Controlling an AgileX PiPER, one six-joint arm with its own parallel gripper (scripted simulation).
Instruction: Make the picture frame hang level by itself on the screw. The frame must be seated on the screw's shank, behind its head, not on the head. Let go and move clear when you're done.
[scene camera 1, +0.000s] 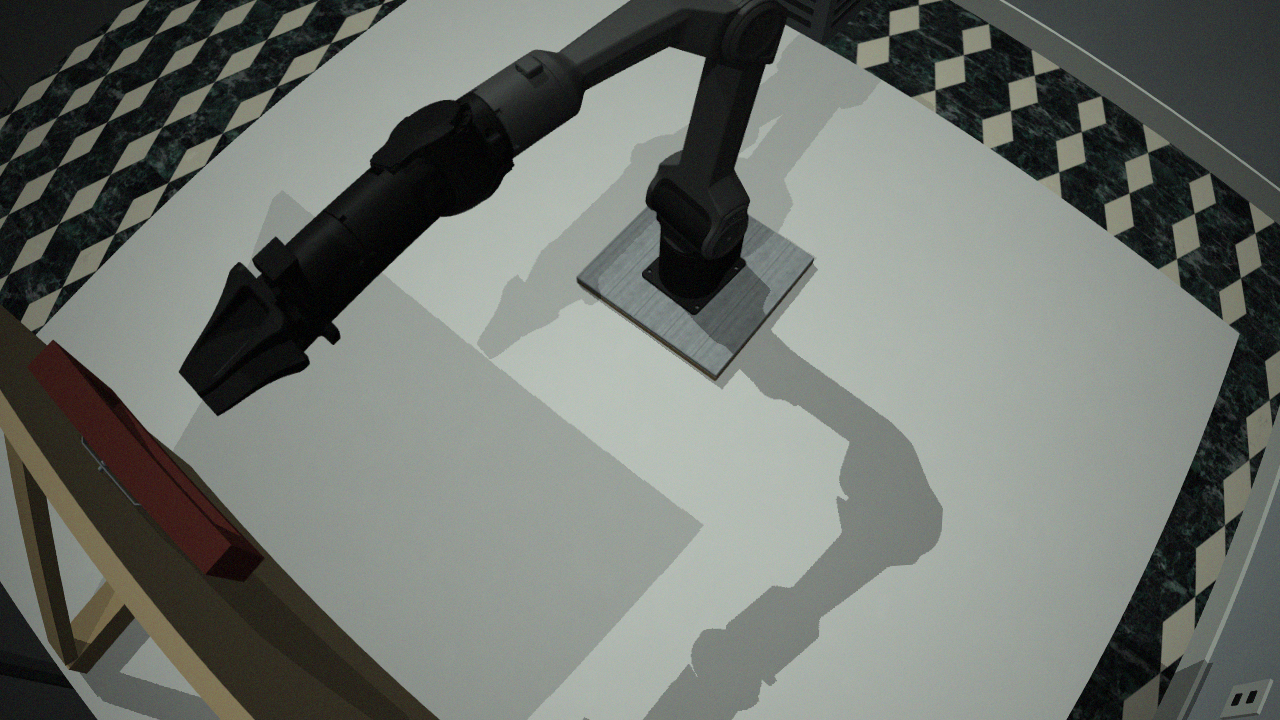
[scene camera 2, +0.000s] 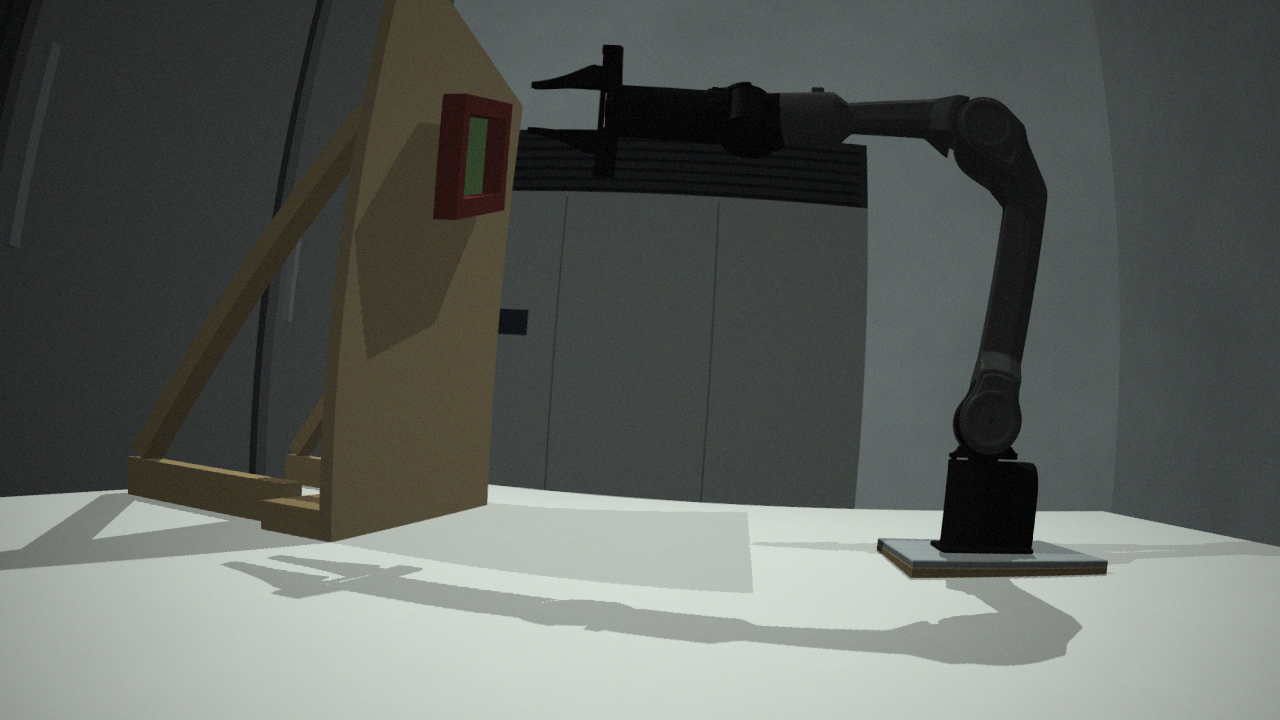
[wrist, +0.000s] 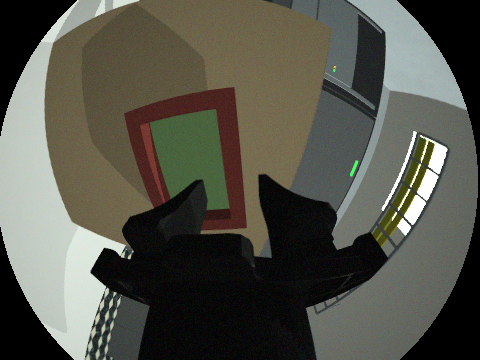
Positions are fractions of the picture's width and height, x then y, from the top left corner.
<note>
In view: the gripper (scene camera 1: 0.16, 0.55), a picture frame (scene camera 1: 0.11, 0.65) and an upright wooden board (scene camera 2: 0.32, 0.55).
The picture frame is seen too in scene camera 2 (scene camera 2: 0.38, 0.24) and in the wrist view (wrist: 0.36, 0.43). The gripper shows as well in scene camera 2 (scene camera 2: 0.42, 0.15) and in the wrist view (wrist: 0.48, 0.52). The upright wooden board is seen too in scene camera 1 (scene camera 1: 0.21, 0.89) and in the wrist view (wrist: 0.23, 0.18).
</note>
